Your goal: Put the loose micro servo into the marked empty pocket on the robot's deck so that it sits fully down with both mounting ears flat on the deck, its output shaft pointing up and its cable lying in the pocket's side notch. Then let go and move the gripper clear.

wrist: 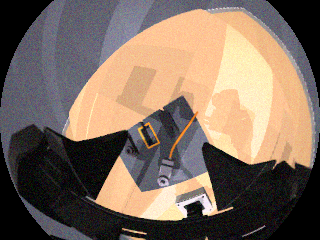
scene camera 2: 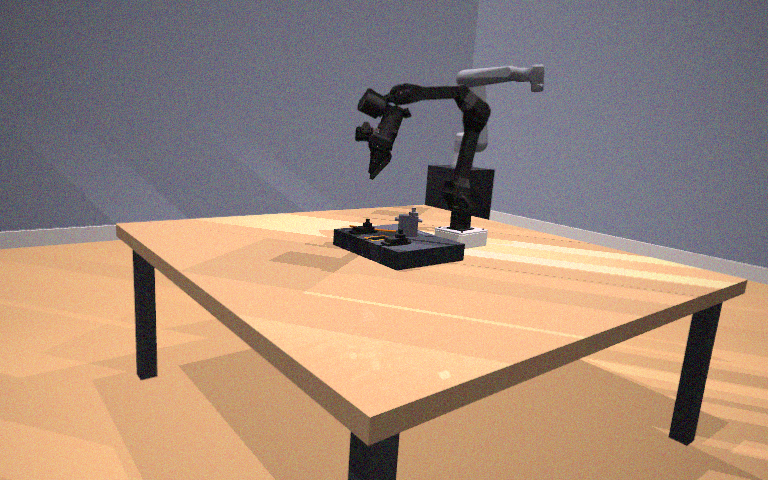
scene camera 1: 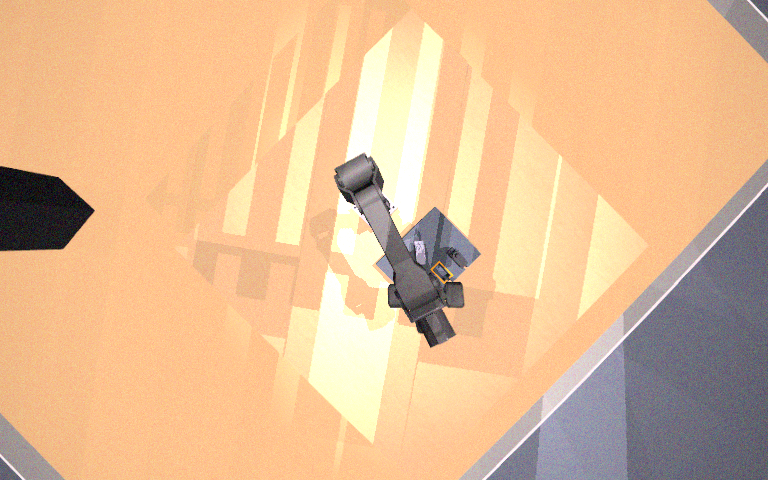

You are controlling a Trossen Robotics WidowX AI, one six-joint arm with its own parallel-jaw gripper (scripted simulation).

Labels:
gripper: wrist; scene camera 2; scene camera 1 428, 295
same spot on gripper: (scene camera 2: 378, 153) = (wrist: 93, 173)

